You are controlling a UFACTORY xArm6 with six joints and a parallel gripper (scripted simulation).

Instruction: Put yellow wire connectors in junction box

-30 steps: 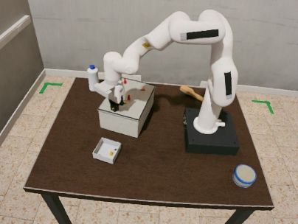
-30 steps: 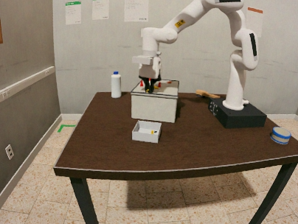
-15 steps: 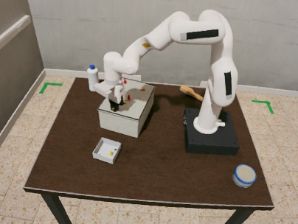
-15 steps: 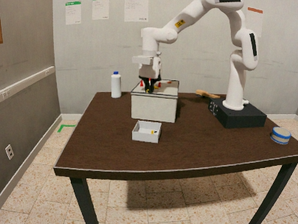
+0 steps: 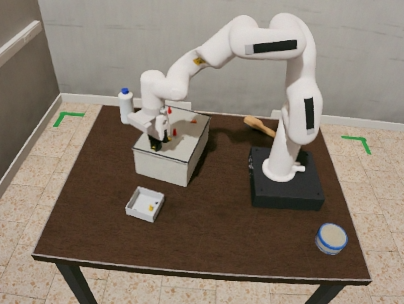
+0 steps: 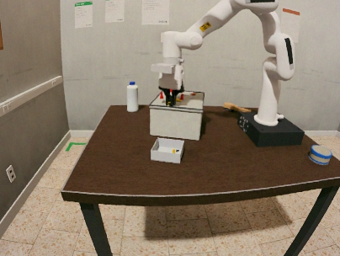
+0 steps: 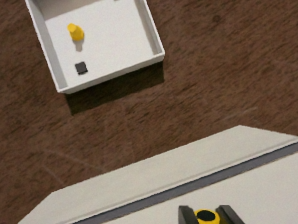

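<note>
Now: the red wire connector 6 cm behind my hand, 9 cm to the right of it and 1 cm below it. Round my hand: tool case (5 cm behind, 11 cm to the right, 6 cm below); then orange wire connector (13 cm behind, 17 cm to the right, 2 cm below); then wooden brush (44 cm behind, 33 cm to the right, 14 cm below).
</note>
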